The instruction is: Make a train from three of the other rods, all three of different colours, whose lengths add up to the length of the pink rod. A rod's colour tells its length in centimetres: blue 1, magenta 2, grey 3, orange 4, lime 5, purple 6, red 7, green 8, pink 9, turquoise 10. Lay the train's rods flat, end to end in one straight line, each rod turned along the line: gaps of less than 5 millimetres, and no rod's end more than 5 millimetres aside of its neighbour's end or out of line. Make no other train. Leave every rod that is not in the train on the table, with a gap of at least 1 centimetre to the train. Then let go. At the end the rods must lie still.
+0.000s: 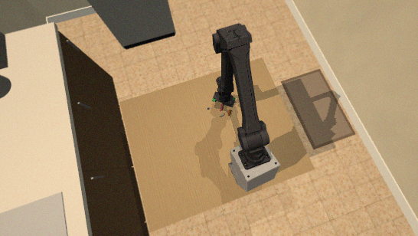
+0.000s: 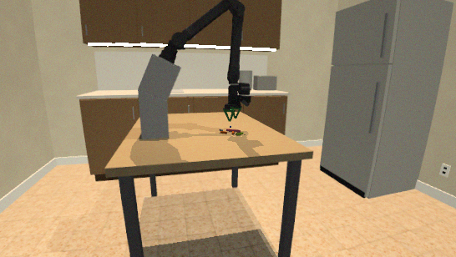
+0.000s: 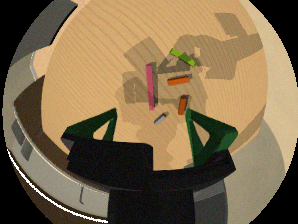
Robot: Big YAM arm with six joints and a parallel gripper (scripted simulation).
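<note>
My gripper is now 10 cm to the right of the blue rod, 7 cm above it and 1 cm short of it. Also, from my hand: lime rod: 8 cm to the right, 7 cm below, 2 cm ahead; then grey rod: 7 cm below, 7 cm behind, 3 cm to the left; then pink rod: 7 cm below, 1 cm ahead.
</note>
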